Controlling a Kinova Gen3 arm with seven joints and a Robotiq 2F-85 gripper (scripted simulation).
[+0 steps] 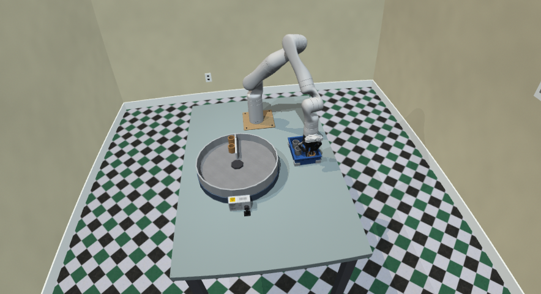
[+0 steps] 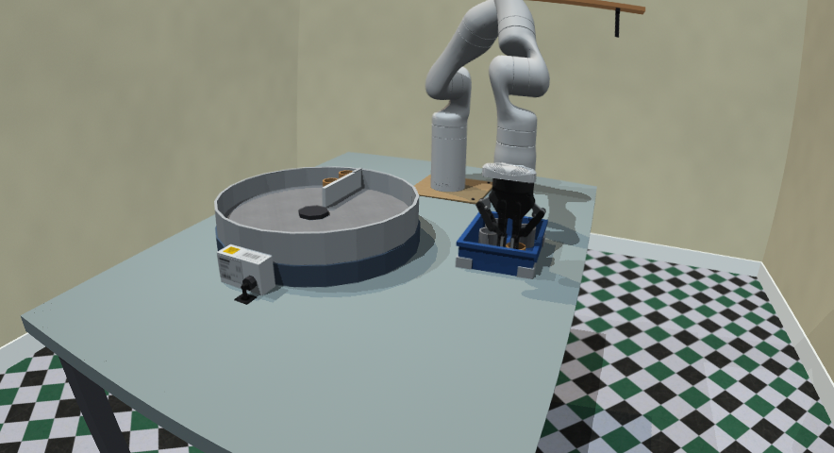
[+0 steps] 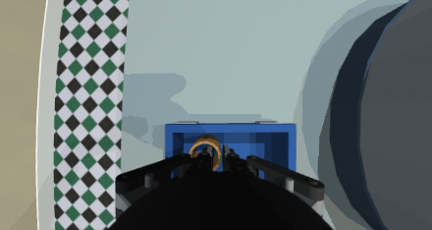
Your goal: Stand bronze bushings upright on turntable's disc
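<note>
Right now the blue crate is 50 mm behind my hand, 20 mm to the right of it and 20 mm below it. Round my hand: turntable disc 380 mm to the right, 80 mm ahead, 10 mm above.
</note>
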